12 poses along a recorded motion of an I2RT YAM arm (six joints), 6.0 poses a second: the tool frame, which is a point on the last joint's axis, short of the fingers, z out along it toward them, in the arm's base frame.
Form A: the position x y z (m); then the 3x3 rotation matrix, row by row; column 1 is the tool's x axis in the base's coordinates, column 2 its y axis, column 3 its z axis. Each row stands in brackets.
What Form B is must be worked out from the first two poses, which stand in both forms.
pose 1, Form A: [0.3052 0.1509 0.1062], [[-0.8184 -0.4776 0.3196], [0.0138 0.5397 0.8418], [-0.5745 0.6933 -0.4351]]
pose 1, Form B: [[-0.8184 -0.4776 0.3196 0.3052], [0.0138 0.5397 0.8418 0.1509], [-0.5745 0.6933 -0.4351 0.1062], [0 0 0 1]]
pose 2, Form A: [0.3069 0.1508 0.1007], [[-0.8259 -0.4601 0.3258], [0.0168 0.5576 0.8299], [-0.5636 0.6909 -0.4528]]
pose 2, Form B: [[-0.8259 -0.4601 0.3258 0.3069], [0.0168 0.5576 0.8299 0.1508], [-0.5636 0.6909 -0.4528 0.1007], [0 0 0 1]]
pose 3, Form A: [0.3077 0.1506 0.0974], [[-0.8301 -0.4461 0.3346], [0.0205 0.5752 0.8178], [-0.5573 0.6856 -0.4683]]
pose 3, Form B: [[-0.8301 -0.4461 0.3346 0.3077], [0.0205 0.5752 0.8178 0.1506], [-0.5573 0.6856 -0.4683 0.0974], [0 0 0 1]]
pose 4, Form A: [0.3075 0.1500 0.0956], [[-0.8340 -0.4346 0.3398], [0.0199 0.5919 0.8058], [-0.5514 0.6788 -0.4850]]
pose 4, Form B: [[-0.8340 -0.4346 0.3398 0.3075], [0.0199 0.5919 0.8058 0.1500], [-0.5514 0.6788 -0.4850 0.0956], [0 0 0 1]]
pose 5, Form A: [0.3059 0.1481 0.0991], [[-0.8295 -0.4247 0.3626], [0.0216 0.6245 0.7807], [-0.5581 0.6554 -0.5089]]
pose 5, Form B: [[-0.8295 -0.4247 0.3626 0.3059], [0.0216 0.6245 0.7807 0.1481], [-0.5581 0.6554 -0.5089 0.0991], [0 0 0 1]]
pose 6, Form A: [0.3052 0.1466 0.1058], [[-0.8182 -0.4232 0.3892], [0.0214 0.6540 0.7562], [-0.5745 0.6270 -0.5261]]
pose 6, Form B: [[-0.8182 -0.4232 0.3892 0.3052], [0.0214 0.6540 0.7562 0.1466], [-0.5745 0.6270 -0.5261 0.1058], [0 0 0 1]]
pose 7, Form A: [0.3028 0.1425 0.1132], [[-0.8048 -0.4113 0.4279], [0.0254 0.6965 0.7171], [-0.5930 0.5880 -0.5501]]
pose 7, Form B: [[-0.8048 -0.4113 0.4279 0.3028], [0.0254 0.6965 0.7171 0.1425], [-0.5930 0.5880 -0.5501 0.1132], [0 0 0 1]]
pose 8, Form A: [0.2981 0.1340 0.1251], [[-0.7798 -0.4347 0.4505], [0.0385 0.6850 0.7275], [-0.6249 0.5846 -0.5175]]
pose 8, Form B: [[-0.7798 -0.4347 0.4505 0.2981], [0.0385 0.6850 0.7275 0.1340], [-0.6249 0.5846 -0.5175 0.1251], [0 0 0 1]]
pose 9, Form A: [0.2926 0.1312 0.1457], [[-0.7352 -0.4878 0.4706], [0.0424 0.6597 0.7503], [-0.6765 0.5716 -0.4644]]
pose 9, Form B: [[-0.7352 -0.4878 0.4706 0.2926], [0.0424 0.6597 0.7503 0.1312], [-0.6765 0.5716 -0.4644 0.1457], [0 0 0 1]]
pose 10, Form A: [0.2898 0.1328 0.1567], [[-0.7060 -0.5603 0.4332], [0.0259 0.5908 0.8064], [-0.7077 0.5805 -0.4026]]
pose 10, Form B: [[-0.7060 -0.5603 0.4332 0.2898], [0.0259 0.5908 0.8064 0.1328], [-0.7077 0.5805 -0.4026 0.1567], [0 0 0 1]]
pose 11, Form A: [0.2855 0.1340 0.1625], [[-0.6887 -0.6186 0.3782], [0.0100 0.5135 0.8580], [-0.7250 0.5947 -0.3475]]
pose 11, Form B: [[-0.6887 -0.6186 0.3782 0.2855], [0.0100 0.5135 0.8580 0.1340], [-0.7250 0.5947 -0.3475 0.1625], [0 0 0 1]]
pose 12, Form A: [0.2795 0.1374 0.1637], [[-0.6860 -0.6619 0.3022], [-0.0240 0.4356 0.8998], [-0.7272 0.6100 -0.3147]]
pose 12, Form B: [[-0.6860 -0.6619 0.3022 0.2795], [-0.0240 0.4356 0.8998 0.1374], [-0.7272 0.6100 -0.3147 0.1637], [0 0 0 1]]
